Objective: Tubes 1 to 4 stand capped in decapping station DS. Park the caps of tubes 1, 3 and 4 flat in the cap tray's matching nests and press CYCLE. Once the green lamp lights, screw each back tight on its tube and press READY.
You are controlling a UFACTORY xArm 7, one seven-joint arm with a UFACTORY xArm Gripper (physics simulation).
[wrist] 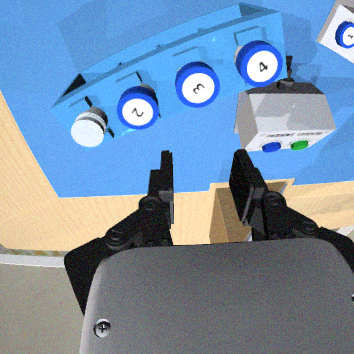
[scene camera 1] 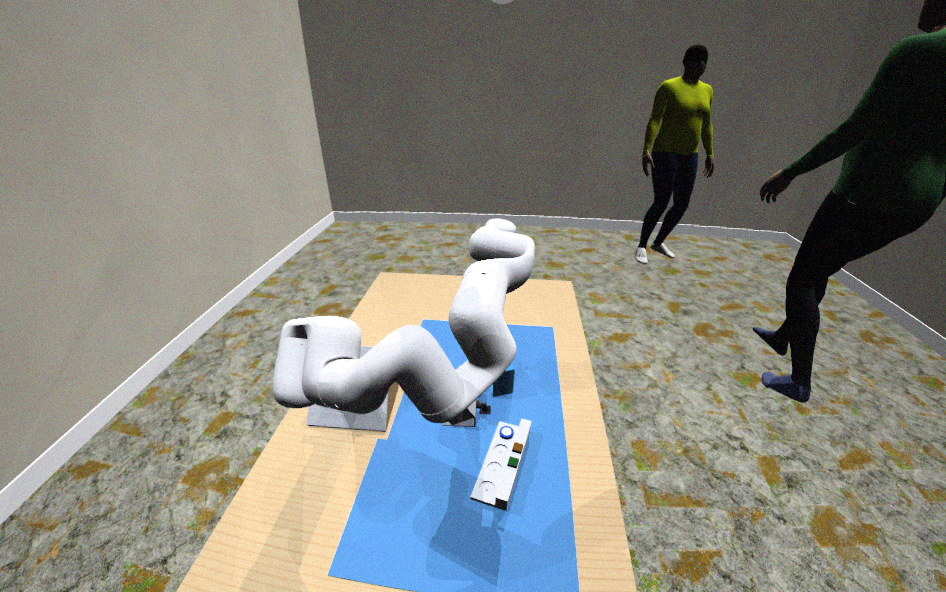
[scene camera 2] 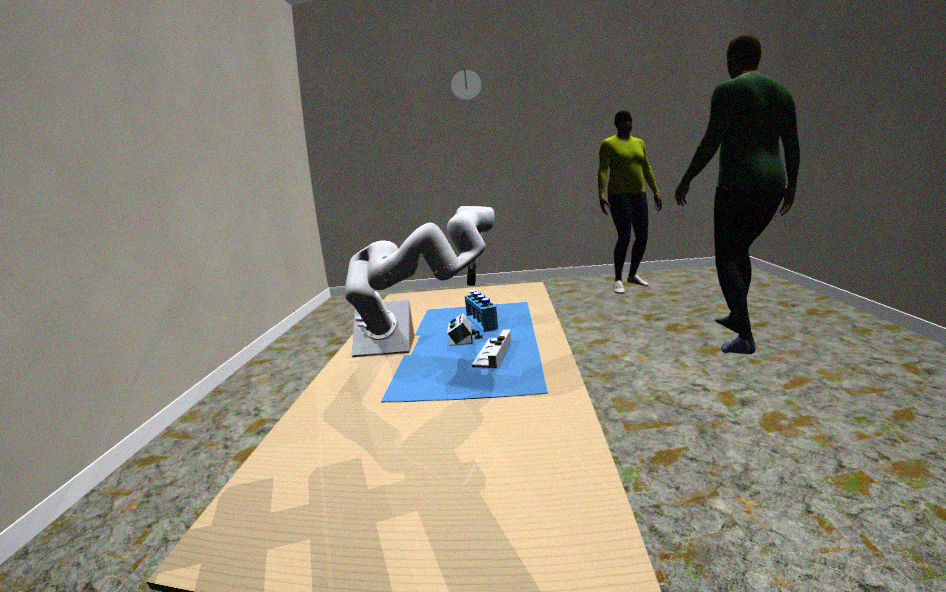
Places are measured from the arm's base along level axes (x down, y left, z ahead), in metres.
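Pixels of known places: gripper, between the fingertips: [wrist: 201, 166] [scene camera 2: 471, 284]; arm's base, origin of its link: [scene camera 2: 380, 325].
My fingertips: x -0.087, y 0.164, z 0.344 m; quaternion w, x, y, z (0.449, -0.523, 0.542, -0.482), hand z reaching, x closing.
Ahead of a thing's pixels: the offset from my fingertips to its top centre. "pt": to the spot under its first point. Level surfaces: height alone.
Decapping station DS {dx +0.069, dy +0.022, dz +0.025 m} [scene camera 2: 490, 321] [wrist: 225, 46] is a blue rack with four tubes. Tube 1 {dx +0.053, dy +0.094, dz -0.004 m} [wrist: 88, 131] shows a bare whitish top without a blue cap. Blue-rimmed caps 2 {dx +0.051, dy +0.046, dz +0.015 m} [wrist: 137, 108], 3 [wrist: 198, 86] and 4 {dx +0.051, dy -0.051, dz +0.054 m} [wrist: 259, 65] sit on their tubes. Cap 1 {dx +0.152, dy -0.220, dz +0.079 m} [scene camera 1: 506, 432] [wrist: 348, 35] lies flat in the end nest of the white cap tray {dx +0.119, dy -0.299, dz +0.074 m} [scene camera 1: 524, 427] [scene camera 2: 488, 354]; the other three nests are empty. My gripper [scene camera 2: 471, 277] [wrist: 201, 166] is partly open and empty, above the table on the button box's side of the rack. In scene camera 1 the arm hides the gripper.
A grey button box {dx +0.088, dy -0.143, dz -0.049 m} [wrist: 285, 112] [scene camera 2: 459, 329] with a blue button {dx +0.097, dy -0.122, dz -0.072 m} [wrist: 271, 146] and a green button {dx +0.097, dy -0.167, dz -0.069 m} [wrist: 299, 145] stands beside the rack. The tray carries an amber square {pt dx +0.119, dy -0.288, dz +0.105 m} [scene camera 1: 517, 447] and a dark green square {pt dx +0.119, dy -0.328, dz +0.097 m} [scene camera 1: 513, 462]. All stand on a blue mat {dx +0.172 m} [scene camera 1: 397, 523]. Two people stand beyond the table.
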